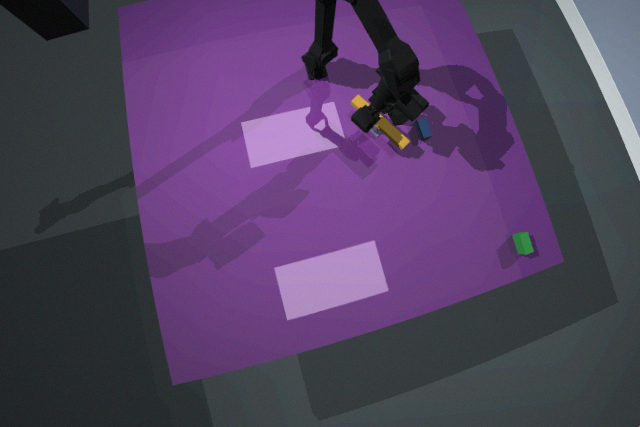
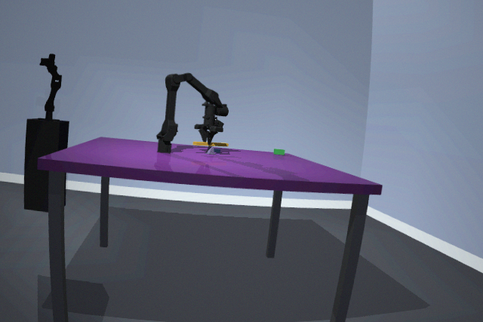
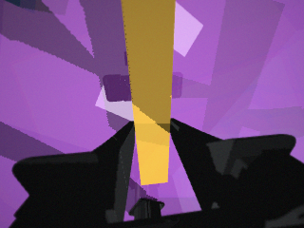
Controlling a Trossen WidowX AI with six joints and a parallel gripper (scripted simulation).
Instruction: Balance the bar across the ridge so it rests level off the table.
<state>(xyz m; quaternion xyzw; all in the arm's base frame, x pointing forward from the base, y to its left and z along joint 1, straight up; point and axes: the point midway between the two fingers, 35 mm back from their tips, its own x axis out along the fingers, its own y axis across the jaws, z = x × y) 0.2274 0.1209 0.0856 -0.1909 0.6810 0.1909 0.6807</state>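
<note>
My gripper tip is now 20 mm short of the yellow bar and 10 mm to the right of it. From my gripper tip the other things lie so: grey ridge 20 mm ahead, 10 mm to the left, 10 mm below; green block 510 mm ahead, 380 mm to the left, 30 mm below; blue block 170 mm to the left, 60 mm ahead, 40 mm below.
</note>
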